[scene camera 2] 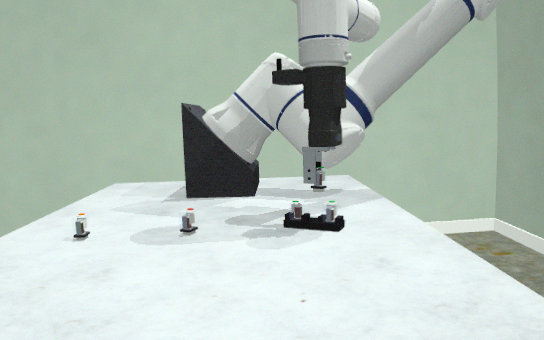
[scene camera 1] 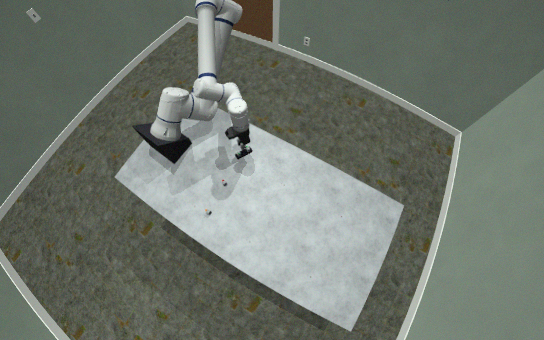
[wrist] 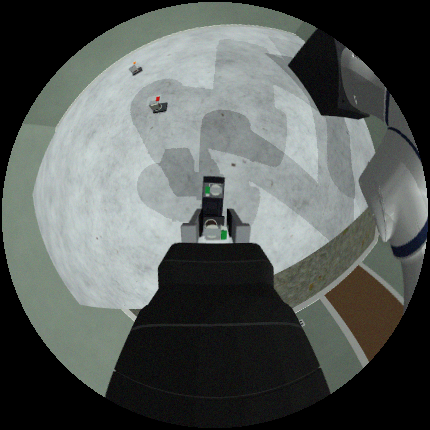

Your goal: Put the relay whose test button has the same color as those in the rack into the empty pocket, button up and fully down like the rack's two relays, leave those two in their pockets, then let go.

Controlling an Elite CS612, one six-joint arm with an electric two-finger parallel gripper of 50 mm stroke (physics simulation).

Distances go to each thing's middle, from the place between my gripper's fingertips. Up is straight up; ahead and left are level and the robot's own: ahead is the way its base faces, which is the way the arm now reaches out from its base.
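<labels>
Looking at the black rack (scene camera 2: 307, 222), I find it 70 mm below my hand.
</labels>
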